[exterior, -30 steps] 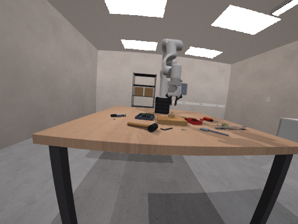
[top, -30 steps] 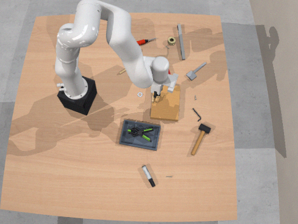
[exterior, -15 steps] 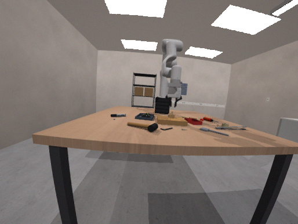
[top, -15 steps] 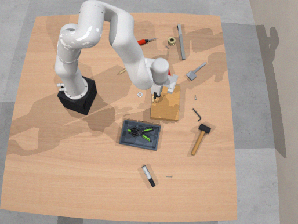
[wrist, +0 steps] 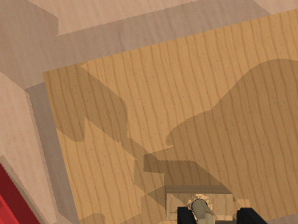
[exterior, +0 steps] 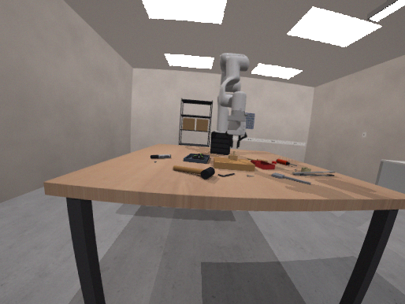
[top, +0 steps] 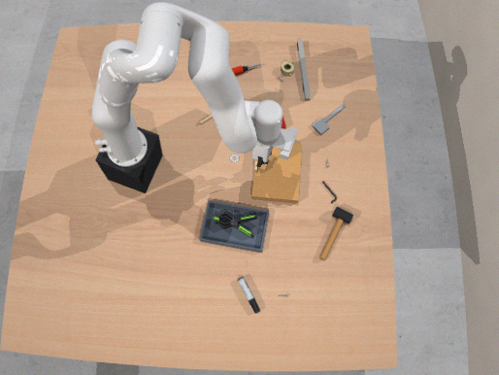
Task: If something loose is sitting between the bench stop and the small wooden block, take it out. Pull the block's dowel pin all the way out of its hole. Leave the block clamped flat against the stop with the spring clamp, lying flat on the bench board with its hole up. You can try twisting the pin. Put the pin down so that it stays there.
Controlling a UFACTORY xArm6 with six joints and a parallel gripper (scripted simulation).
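Right now the dowel pin is 6 cm below my hand. The rest, counted from my hand: small wooden block 8 cm below; then red tray 17 cm to the left, 11 cm below, 3 cm ahead; then dark grey tray 19 cm to the right, 12 cm behind, 11 cm below.
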